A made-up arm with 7 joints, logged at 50 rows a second.
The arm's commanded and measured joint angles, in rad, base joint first. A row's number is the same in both.
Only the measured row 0 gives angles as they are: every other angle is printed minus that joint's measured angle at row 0.
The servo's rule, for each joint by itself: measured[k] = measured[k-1] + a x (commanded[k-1-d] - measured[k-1]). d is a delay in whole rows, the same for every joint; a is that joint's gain. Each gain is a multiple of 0.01, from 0.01 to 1. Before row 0 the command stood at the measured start. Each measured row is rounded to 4 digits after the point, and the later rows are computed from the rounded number. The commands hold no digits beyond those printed.
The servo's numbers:
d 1
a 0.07 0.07 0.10 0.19 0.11 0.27 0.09
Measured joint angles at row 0: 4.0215, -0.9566, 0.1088, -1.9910, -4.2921, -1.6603, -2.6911
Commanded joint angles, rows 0 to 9: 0.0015, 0.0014, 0.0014, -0.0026, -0.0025, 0.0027, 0.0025; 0.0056, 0.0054, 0.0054, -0.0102, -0.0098, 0.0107, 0.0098; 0.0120, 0.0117, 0.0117, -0.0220, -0.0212, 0.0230, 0.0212; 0.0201, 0.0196, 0.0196, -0.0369, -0.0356, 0.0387, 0.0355; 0.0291, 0.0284, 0.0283, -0.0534, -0.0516, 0.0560, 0.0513; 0.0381, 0.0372, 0.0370, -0.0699, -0.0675, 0.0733, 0.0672; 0.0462, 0.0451, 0.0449, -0.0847, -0.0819, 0.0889, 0.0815; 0.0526, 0.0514, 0.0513, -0.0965, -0.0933, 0.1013, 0.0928; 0.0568, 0.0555, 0.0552, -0.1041, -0.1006, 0.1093, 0.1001; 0.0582, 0.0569, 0.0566, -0.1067, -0.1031, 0.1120, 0.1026
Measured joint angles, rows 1 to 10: 0.0000, 0.0000, 0.0000, 0.0000, 0.0000, 0.0000, 0.0000; 0.0001, 0.0001, 0.0001, -0.0005, -0.0003, 0.0007, 0.0002; 0.0005, 0.0005, 0.0006, -0.0023, -0.0013, 0.0034, 0.0011; 0.0013, 0.0013, 0.0017, -0.0060, -0.0035, 0.0087, 0.0029; 0.0026, 0.0026, 0.0035, -0.0119, -0.0070, 0.0168, 0.0058; 0.0045, 0.0044, 0.0060, -0.0198, -0.0119, 0.0274, 0.0099; 0.0069, 0.0067, 0.0091, -0.0293, -0.0180, 0.0398, 0.0151; 0.0097, 0.0094, 0.0127, -0.0398, -0.0250, 0.0531, 0.0211; 0.0127, 0.0123, 0.0166, -0.0506, -0.0325, 0.0661, 0.0276; 0.0158, 0.0153, 0.0205, -0.0608, -0.0400, 0.0778, 0.0341
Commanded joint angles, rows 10 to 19: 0.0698, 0.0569, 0.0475, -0.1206, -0.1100, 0.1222, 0.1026; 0.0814, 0.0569, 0.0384, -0.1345, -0.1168, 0.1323, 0.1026; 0.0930, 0.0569, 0.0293, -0.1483, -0.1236, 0.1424, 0.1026; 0.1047, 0.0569, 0.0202, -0.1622, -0.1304, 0.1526, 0.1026; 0.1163, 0.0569, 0.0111, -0.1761, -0.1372, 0.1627, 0.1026; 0.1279, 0.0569, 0.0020, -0.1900, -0.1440, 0.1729, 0.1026; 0.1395, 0.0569, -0.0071, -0.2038, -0.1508, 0.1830, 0.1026; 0.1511, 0.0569, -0.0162, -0.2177, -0.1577, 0.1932, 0.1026; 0.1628, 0.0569, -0.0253, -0.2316, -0.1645, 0.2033, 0.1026; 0.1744, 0.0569, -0.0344, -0.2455, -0.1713, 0.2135, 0.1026
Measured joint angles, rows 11 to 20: 0.0188, 0.0182, 0.0241, -0.0695, -0.0469, 0.0870, 0.0403; 0.0224, 0.0209, 0.0264, -0.0792, -0.0538, 0.0965, 0.0459; 0.0265, 0.0234, 0.0276, -0.0897, -0.0607, 0.1062, 0.0510; 0.0312, 0.0257, 0.0278, -0.1008, -0.0676, 0.1160, 0.0556; 0.0363, 0.0279, 0.0270, -0.1125, -0.0745, 0.1259, 0.0598; 0.0419, 0.0299, 0.0254, -0.1246, -0.0814, 0.1358, 0.0637; 0.0479, 0.0318, 0.0231, -0.1370, -0.0883, 0.1458, 0.0672; 0.0543, 0.0336, 0.0201, -0.1497, -0.0952, 0.1558, 0.0704; 0.0611, 0.0352, 0.0165, -0.1626, -0.1021, 0.1659, 0.0733; 0.0682, 0.0367, 0.0123, -0.1757, -0.1090, 0.1760, 0.0759
